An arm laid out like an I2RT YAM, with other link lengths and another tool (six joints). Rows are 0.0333 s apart.
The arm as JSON. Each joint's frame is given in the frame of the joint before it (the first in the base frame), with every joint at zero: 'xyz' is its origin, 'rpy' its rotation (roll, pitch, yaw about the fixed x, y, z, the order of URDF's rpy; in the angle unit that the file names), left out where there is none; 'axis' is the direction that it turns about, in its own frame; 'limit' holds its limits. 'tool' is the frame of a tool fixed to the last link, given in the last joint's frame.
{
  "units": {
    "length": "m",
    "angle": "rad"
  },
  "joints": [
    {
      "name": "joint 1",
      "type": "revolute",
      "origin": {
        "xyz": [
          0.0,
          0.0,
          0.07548
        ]
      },
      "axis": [
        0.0,
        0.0,
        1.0
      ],
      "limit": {
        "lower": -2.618,
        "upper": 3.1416
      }
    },
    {
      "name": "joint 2",
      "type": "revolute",
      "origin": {
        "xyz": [
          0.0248,
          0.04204,
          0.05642
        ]
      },
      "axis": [
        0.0,
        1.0,
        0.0
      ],
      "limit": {
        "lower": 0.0,
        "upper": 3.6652
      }
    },
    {
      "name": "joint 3",
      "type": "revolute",
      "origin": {
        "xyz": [
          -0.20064,
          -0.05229,
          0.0
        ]
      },
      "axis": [
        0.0,
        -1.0,
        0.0
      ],
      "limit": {
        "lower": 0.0,
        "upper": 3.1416
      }
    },
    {
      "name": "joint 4",
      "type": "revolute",
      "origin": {
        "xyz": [
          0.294,
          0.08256,
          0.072
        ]
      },
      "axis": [
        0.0,
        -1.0,
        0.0
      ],
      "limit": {
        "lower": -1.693,
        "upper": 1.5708
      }
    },
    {
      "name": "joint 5",
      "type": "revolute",
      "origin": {
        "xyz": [
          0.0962,
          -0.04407,
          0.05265
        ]
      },
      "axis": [
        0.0,
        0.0,
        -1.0
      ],
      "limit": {
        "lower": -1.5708,
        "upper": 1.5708
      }
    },
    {
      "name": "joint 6",
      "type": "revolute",
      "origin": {
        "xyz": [
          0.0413,
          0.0,
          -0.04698
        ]
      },
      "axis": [
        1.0,
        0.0,
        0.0
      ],
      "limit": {
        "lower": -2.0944,
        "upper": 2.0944
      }
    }
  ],
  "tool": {
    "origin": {
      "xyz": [
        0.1,
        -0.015,
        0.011
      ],
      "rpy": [
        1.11,
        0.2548,
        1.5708
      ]
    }
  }
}
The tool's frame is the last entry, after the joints.
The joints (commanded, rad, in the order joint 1, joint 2, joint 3, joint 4, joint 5, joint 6), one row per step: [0.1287, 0.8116, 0.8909, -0.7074, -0.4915, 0.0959]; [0.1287, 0.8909, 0.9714, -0.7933, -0.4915, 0.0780]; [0.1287, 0.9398, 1.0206, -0.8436, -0.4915, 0.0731]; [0.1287, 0.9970, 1.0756, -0.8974, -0.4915, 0.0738]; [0.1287, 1.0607, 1.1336, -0.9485, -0.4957, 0.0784]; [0.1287, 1.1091, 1.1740, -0.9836, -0.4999, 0.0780]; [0.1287, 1.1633, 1.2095, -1.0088, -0.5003, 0.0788]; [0.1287, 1.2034, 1.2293, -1.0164, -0.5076, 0.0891]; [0.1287, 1.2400, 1.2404, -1.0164, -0.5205, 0.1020]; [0.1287, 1.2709, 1.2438, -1.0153, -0.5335, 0.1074]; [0.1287, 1.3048, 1.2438, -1.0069, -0.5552, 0.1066]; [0.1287, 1.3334, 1.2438, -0.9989, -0.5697, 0.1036]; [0.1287, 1.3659, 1.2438, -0.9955, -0.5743, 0.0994]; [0.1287, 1.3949, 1.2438, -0.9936, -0.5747, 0.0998]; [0.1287, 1.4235, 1.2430, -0.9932, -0.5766, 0.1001]
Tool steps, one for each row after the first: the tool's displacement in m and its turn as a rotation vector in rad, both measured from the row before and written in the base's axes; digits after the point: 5 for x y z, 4 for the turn. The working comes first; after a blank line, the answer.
Tool pose at each row, in the base's axes (x y z in m, rotation vector in rad; the steps are taken from these numbers as rounded here): [0.35431, 0.12736, 0.25063, 1.0290, 1.7153, 1.6893]; [0.35525, 0.12764, 0.24578, 1.0872, 1.7843, 1.6537]; [0.35592, 0.12777, 0.24295, 1.1285, 1.8219, 1.6326]; [0.35710, 0.12791, 0.23921, 1.1827, 1.8604, 1.6086]; [0.35919, 0.12870, 0.23502, 1.2425, 1.8975, 1.5876]; [0.36103, 0.12950, 0.23079, 1.2832, 1.9275, 1.5716]; [0.36480, 0.13004, 0.22352, 1.3266, 1.9562, 1.5499]; [0.36843, 0.13138, 0.21693, 1.3670, 1.9695, 1.5435]; [0.37183, 0.13342, 0.20897, 1.4089, 1.9802, 1.5442]; [0.37400, 0.13536, 0.19993, 1.4427, 1.9955, 1.5445]; [0.37671, 0.13855, 0.18973, 1.4684, 2.0149, 1.5560]; [0.37911, 0.14075, 0.18099, 1.4863, 2.0311, 1.5620]; [0.38100, 0.14162, 0.16965, 1.5110, 2.0517, 1.5510]; [0.38229, 0.14184, 0.15909, 1.5394, 2.0674, 1.5350]; [0.38276, 0.14214, 0.14826, 1.5700, 2.0842, 1.5192]

[0.00094, 0.00028, -0.00485, -0.0220, 0.0741, 0.0099]; [0.00067, 0.00013, -0.00283, -0.0093, 0.0469, 0.0029]; [0.00118, 0.00014, -0.00374, -0.0068, 0.0560, -0.0004]; [0.00209, 0.00079, -0.00419, -0.0018, 0.0592, -0.0003]; [0.00184, 0.00080, -0.00423, -0.0025, 0.0429, 0.0029]; [0.00377, 0.00054, -0.00727, -0.0049, 0.0440, -0.0003]; [0.00363, 0.00134, -0.00659, 0.0068, 0.0340, -0.0034]; [0.00340, 0.00204, -0.00796, 0.0127, 0.0337, -0.0025]; [0.00217, 0.00194, -0.00904, 0.0098, 0.0307, 0.0027]; [0.00271, 0.00319, -0.01020, 0.0151, 0.0272, 0.0113]; [0.00240, 0.00220, -0.00874, 0.0091, 0.0203, 0.0091]; [0.00189, 0.00087, -0.01134, -0.0009, 0.0270, 0.0053]; [0.00129, 0.00022, -0.01056, -0.0030, 0.0271, -0.0001]; [0.00047, 0.00030, -0.01083, -0.0019, 0.0292, 0.0005]
